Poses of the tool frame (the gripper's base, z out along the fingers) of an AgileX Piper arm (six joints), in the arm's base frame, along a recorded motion.
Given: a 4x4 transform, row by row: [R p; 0 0 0 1], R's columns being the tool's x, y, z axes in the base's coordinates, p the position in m. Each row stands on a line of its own.
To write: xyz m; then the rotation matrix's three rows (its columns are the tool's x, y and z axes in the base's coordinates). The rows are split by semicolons. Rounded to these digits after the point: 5 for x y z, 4 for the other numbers.
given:
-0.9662, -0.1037, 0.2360, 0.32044
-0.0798, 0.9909, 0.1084, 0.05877
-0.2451, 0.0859, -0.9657, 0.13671
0, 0, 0, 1
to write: 0.32044, 0.05877, 0.13671; -0.9662, -0.1037, 0.2360; -0.0798, 0.9909, 0.1084; -0.2451, 0.0859, -0.9657
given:
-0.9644, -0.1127, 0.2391, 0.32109
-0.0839, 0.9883, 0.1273, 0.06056
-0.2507, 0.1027, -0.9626, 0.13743
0, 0, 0, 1
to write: 0.32109, 0.06056, 0.13743; -0.9644, -0.1127, 0.2391; -0.0839, 0.9883, 0.1273; -0.2507, 0.1027, -0.9626
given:
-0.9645, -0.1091, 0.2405, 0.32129
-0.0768, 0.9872, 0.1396, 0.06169
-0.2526, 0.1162, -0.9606, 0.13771
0, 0, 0, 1
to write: 0.32129, 0.06169, 0.13771; -0.9645, -0.1091, 0.2405; -0.0768, 0.9872, 0.1396; -0.2526, 0.1162, -0.9606
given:
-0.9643, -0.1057, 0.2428, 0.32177
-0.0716, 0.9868, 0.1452, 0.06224
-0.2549, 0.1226, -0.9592, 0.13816
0, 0, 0, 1
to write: 0.32177, 0.06224, 0.13816; -0.9643, -0.1057, 0.2428; -0.0716, 0.9868, 0.1452; -0.2549, 0.1226, -0.9592
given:
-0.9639, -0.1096, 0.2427, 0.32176
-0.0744, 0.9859, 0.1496, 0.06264
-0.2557, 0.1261, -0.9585, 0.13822
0, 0, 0, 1
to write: 0.32176, 0.06264, 0.13822; -0.9639, -0.1096, 0.2427; -0.0744, 0.9859, 0.1496; -0.2557, 0.1261, -0.9585
